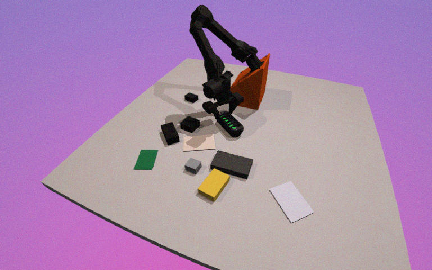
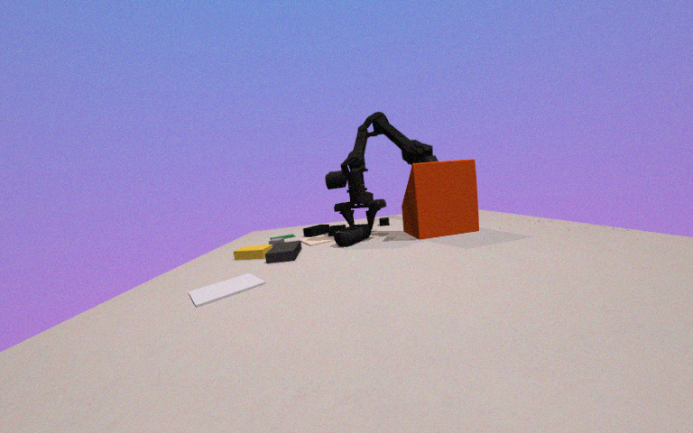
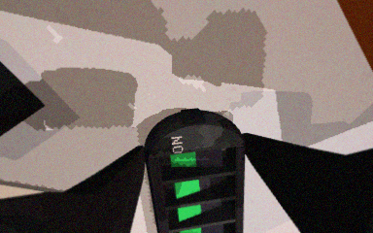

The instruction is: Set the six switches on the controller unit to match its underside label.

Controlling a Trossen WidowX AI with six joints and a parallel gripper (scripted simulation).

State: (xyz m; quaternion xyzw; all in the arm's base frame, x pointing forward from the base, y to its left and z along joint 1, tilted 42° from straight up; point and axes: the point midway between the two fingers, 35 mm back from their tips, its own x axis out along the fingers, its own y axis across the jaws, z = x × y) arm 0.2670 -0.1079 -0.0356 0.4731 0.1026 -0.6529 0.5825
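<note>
Right now the beige card is 180 mm ahead of my gripper tip, 20 mm to the right of it and 30 mm below it. Also, from my gripper tip: grey cube: 310 mm ahead, 40 mm to the left, 20 mm below; yellow block: 340 mm ahead, 150 mm to the left, 20 mm below; dark grey box: 230 mm ahead, 160 mm to the left, 20 mm below.
</note>
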